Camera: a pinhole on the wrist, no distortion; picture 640 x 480 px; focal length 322.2 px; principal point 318.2 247.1 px. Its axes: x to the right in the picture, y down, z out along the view. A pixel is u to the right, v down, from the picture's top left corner.
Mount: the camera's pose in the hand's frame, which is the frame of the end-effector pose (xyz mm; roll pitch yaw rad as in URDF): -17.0 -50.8 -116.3 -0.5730 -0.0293 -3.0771
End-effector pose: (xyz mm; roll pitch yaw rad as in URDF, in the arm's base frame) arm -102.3 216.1 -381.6 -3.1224 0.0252 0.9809
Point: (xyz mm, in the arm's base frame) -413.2 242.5 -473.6
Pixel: 484.9 315.4
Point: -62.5 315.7 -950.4
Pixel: 250.1 18.4
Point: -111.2 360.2 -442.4
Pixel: 86.9 136.0
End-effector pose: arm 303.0 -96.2 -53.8 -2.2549 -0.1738 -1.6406
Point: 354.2 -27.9 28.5
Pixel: 459.5 218.3
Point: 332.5 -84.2 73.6
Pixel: 246.1 342.9
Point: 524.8 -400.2 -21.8
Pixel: 35.7 164.1
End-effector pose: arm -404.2 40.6 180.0 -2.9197 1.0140 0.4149
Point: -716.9 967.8 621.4
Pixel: outside the picture
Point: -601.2 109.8 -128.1
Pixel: 166.1 75.6
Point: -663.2 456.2 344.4
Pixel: 478.7 453.5
